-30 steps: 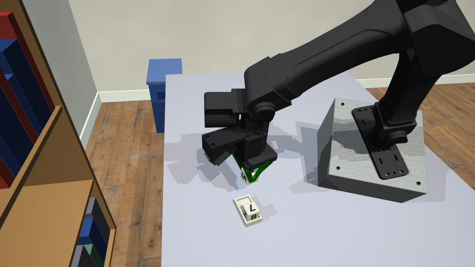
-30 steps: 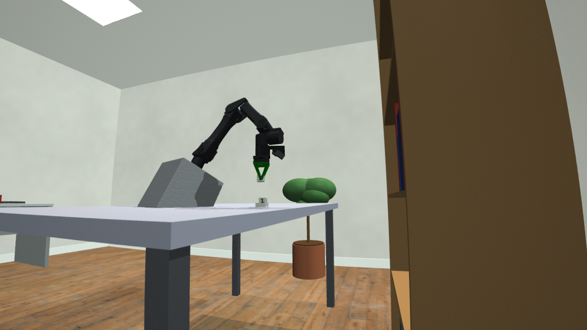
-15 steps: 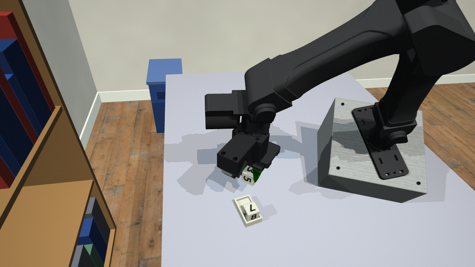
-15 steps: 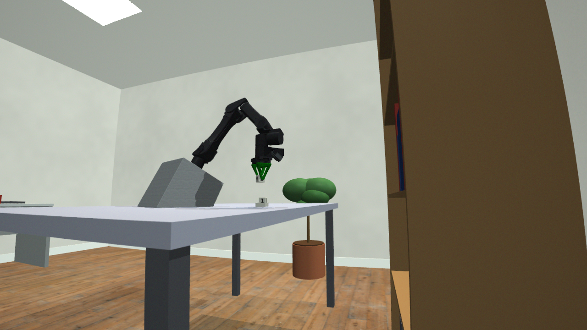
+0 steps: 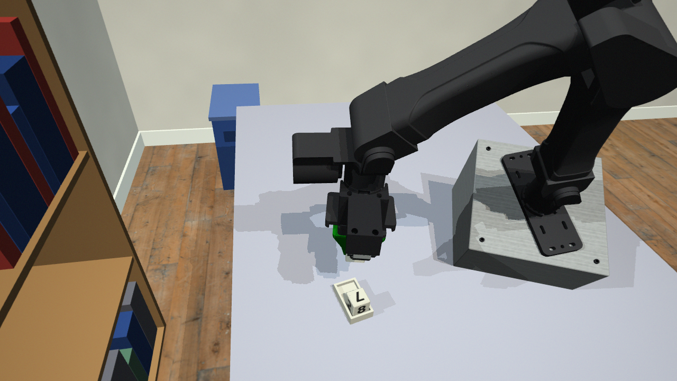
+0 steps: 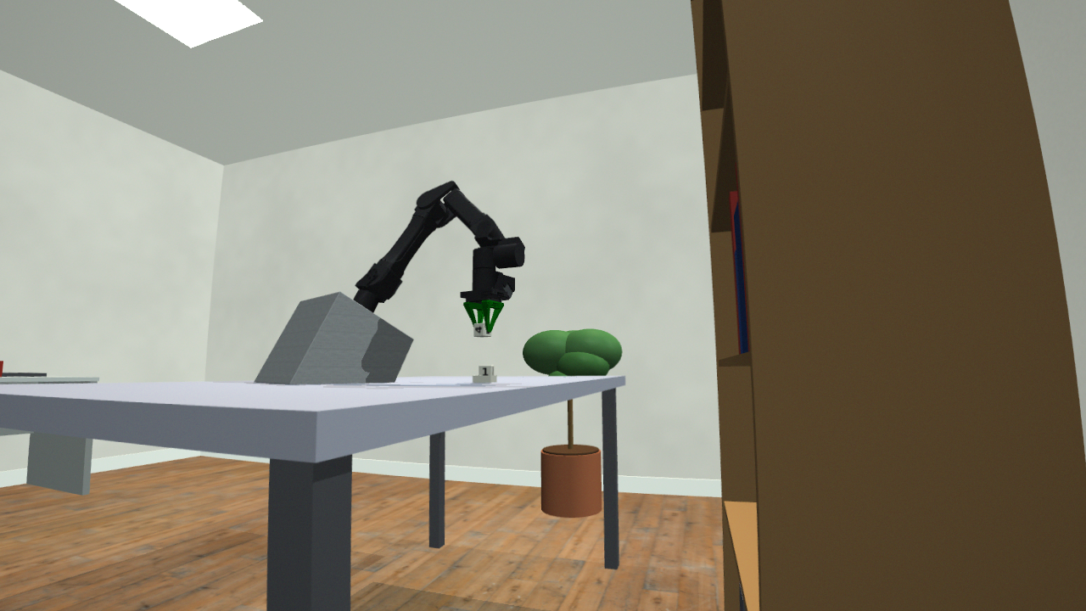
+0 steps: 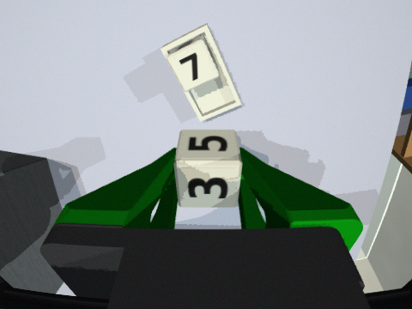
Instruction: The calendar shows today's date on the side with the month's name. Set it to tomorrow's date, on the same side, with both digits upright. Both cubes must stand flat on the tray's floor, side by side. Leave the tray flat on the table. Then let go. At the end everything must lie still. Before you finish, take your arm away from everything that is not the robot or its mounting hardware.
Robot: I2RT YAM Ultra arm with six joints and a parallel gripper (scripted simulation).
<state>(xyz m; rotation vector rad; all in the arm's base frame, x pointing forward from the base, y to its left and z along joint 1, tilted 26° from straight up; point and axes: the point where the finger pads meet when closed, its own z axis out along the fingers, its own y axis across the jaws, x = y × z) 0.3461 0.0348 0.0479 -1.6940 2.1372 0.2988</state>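
My gripper is now 12 cm above the tray and 1 cm to the right of it.
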